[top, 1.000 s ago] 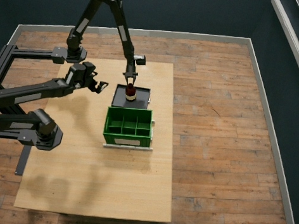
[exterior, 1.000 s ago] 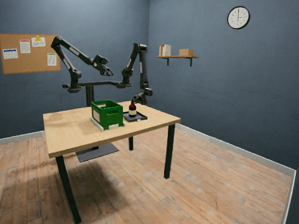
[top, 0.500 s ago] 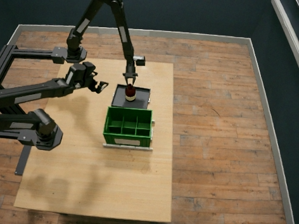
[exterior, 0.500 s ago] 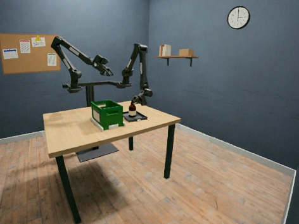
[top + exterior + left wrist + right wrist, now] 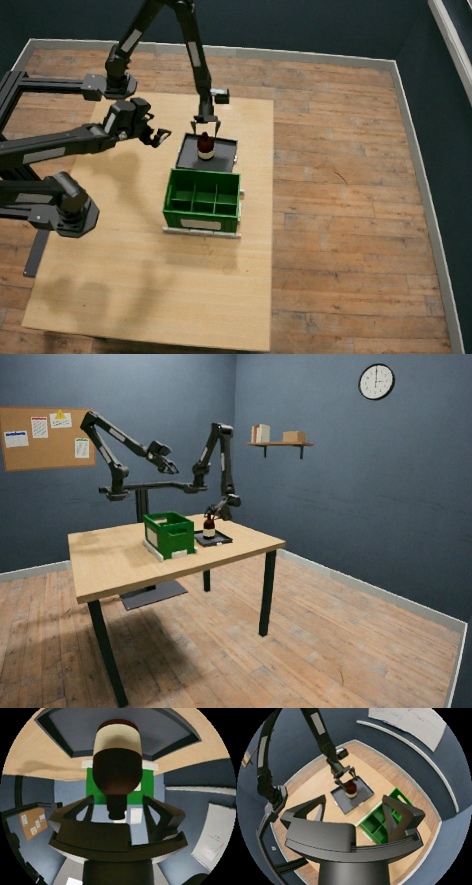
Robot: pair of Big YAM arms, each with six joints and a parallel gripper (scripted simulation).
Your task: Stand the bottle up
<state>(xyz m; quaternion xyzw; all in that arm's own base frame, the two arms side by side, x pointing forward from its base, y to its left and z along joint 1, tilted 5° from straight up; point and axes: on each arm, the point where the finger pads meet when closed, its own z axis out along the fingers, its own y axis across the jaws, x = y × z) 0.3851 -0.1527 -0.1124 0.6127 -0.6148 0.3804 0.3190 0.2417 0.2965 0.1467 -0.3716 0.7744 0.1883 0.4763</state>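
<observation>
The bottle lies 5 cm below my left hand. Round my left hand: tray (12 cm below); green crate (28 cm to the right, 5 cm below, 2 cm ahead).
</observation>
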